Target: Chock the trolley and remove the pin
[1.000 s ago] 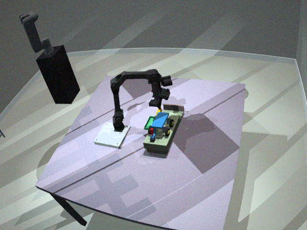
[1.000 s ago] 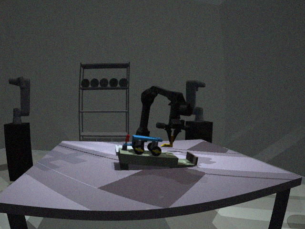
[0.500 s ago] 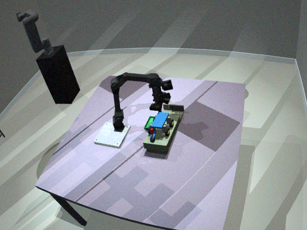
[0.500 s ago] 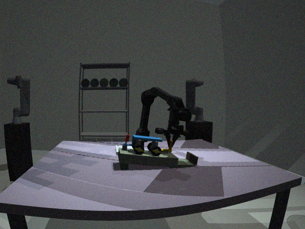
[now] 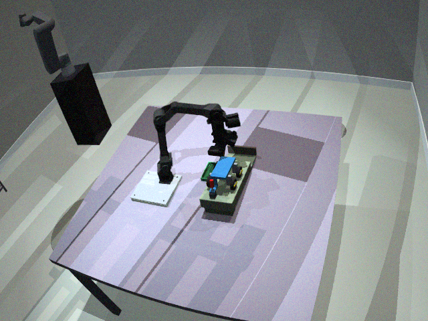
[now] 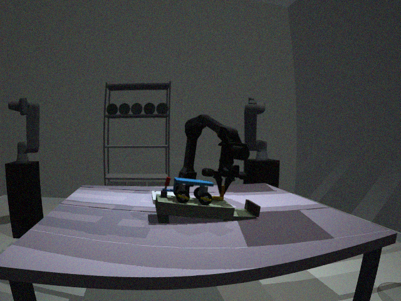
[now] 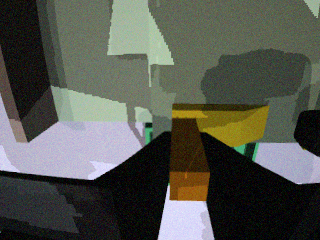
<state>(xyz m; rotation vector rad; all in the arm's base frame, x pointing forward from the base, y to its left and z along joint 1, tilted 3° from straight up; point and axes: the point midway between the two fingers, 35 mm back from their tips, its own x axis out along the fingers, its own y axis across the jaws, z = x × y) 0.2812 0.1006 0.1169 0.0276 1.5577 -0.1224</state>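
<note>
Right now my gripper tip is 24 cm to the left of the stop pin, 4 cm below it and 1 cm short of it. From my gripper tip the other things lie so: yellow chock 2 cm to the right; then green tray 10 cm below, 6 cm behind, 3 cm to the right; then dark stop block 12 cm to the left, 7 cm ahead, 6 cm below.
</note>
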